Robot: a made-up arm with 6 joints. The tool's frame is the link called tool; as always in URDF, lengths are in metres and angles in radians. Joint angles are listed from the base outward.
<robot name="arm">
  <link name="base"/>
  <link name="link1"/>
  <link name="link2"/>
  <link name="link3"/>
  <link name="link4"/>
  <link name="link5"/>
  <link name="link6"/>
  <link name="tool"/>
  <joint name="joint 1" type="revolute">
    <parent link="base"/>
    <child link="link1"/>
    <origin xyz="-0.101 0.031 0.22"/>
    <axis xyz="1 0 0"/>
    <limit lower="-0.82" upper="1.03"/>
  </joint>
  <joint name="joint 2" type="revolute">
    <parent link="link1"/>
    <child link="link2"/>
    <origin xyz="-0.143 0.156 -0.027"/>
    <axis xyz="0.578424 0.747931 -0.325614"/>
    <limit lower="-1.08" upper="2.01"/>
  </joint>
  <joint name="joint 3" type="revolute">
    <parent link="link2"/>
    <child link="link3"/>
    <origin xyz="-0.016 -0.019 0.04"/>
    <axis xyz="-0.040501 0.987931 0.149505"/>
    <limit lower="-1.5" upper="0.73"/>
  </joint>
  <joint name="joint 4" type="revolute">
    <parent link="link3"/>
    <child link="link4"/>
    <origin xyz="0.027 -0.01 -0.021"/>
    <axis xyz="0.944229 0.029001 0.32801"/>
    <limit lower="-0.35" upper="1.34"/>
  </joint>
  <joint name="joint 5" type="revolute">
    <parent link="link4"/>
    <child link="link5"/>
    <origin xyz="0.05 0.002 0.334"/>
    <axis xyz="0 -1 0"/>
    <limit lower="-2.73" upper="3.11"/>
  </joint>
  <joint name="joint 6" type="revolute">
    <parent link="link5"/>
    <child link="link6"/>
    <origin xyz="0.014 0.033 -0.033"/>
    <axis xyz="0 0 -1"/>
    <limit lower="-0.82" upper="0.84"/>
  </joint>
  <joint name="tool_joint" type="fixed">
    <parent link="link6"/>
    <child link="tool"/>
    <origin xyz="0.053 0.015 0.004" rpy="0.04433 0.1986 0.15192"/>
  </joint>
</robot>
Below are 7 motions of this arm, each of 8 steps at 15 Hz.
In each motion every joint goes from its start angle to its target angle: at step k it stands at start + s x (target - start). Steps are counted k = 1, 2, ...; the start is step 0. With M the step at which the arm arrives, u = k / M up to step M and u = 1 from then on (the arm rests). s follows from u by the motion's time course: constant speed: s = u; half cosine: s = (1 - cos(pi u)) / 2; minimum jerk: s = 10 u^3 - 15 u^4 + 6 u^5.
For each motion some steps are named. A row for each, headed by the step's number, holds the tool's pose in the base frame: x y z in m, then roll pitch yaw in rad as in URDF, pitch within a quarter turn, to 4 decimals.
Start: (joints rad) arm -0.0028 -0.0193 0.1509 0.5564 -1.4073 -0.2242
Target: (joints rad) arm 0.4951 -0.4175 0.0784 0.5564 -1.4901 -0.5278
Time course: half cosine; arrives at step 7
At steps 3, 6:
3: -0.2007 0.0673 0.5009 1.5256 0.4886 1.8733
6: -0.2647 0.0177 0.5349 1.2706 0.2428 1.8586

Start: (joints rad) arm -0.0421 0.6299 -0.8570 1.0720 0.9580 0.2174
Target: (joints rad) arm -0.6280 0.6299 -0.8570 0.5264 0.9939 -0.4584
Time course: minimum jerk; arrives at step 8
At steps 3, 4, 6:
3: -0.2908 -0.1186 0.4838 1.4732 -0.9239 -1.0425
4: -0.2987 -0.0411 0.5220 1.0076 -1.2132 -0.7206
6: -0.3006 0.1122 0.5357 -0.8568 -1.1236 0.9161

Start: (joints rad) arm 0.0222 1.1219 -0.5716 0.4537 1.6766 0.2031
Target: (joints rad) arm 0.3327 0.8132 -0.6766 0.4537 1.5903 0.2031
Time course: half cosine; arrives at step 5
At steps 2, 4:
2: -0.1994 -0.1998 0.4366 1.2244 -0.4894 -1.6219
4: -0.2352 -0.2118 0.4482 1.3890 -0.4164 -1.6638

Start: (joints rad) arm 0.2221 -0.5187 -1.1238 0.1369 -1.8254 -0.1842
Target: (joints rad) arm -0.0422 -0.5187 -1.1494 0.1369 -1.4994 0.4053
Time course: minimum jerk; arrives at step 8
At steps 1, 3, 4, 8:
1: -0.5341 0.1682 0.3082 0.1652 0.4848 0.5494
3: -0.5264 0.1675 0.3012 0.0255 0.4337 0.3419
4: -0.5209 0.1663 0.2964 -0.0720 0.3615 0.1811
8: -0.5132 0.1625 0.2891 -0.1976 0.1407 -0.1099

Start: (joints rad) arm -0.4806 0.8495 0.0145 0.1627 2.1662 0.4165
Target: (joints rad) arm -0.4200 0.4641 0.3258 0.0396 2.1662 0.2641
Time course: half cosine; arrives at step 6
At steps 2, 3, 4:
2: 0.0016 0.0559 0.4637 1.0361 -1.2617 -1.3289
3: 0.0150 0.0921 0.4610 0.7812 -1.3176 -1.0138
4: 0.0252 0.1299 0.4565 0.4069 -1.3505 -0.5810

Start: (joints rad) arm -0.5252 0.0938 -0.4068 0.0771 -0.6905 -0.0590
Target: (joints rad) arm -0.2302 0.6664 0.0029 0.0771 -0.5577 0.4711
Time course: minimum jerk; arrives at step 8
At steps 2, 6, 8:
2: -0.2091 0.2746 0.4113 -0.2782 0.6185 -0.1116
6: -0.0505 0.0915 0.3839 -0.2106 1.1531 -0.6608
8: -0.0374 0.0698 0.3657 -0.2970 1.2347 -0.7926

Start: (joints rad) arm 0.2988 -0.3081 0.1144 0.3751 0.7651 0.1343
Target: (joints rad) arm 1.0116 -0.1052 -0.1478 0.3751 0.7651 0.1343
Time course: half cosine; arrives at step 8
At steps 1, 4, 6, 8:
1: -0.1527 0.0453 0.6139 0.6324 -0.6682 -0.1008
4: -0.1688 -0.1095 0.5830 1.1202 -0.5887 -0.4416
6: -0.1821 -0.2106 0.5200 1.4237 -0.4384 -0.6390
8: -0.1879 -0.2454 0.4858 1.5293 -0.3598 -0.7003

